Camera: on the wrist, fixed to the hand. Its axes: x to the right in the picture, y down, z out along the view.
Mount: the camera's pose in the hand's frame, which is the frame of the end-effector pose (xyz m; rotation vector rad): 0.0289 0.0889 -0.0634 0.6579 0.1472 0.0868
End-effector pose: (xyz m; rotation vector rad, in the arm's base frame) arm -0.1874 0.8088 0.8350 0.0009 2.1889 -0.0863
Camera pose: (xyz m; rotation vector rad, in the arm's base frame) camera -0.2528 0.9005 0.8427 0.4836 2.2059 -0.7705
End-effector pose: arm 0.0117 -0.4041 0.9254 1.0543 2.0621 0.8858
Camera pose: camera -0.0147 -0.3567 1.0245 1.4529 2.5248 0.3171
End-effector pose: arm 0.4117 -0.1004 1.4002 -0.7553 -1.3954 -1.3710
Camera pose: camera 0.4991 -0.1530 1.4486 -0.2672 -1.5467 -0.7981
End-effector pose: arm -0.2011 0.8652 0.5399 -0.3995 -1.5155 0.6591
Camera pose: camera -0.1536 0.9614 0.5045 -0.0068 -1.0681 1.1207
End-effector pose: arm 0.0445 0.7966 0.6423 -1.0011 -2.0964 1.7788
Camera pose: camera 0.0903 0.8677 0.5674 -0.9867 -1.2454 2.1374
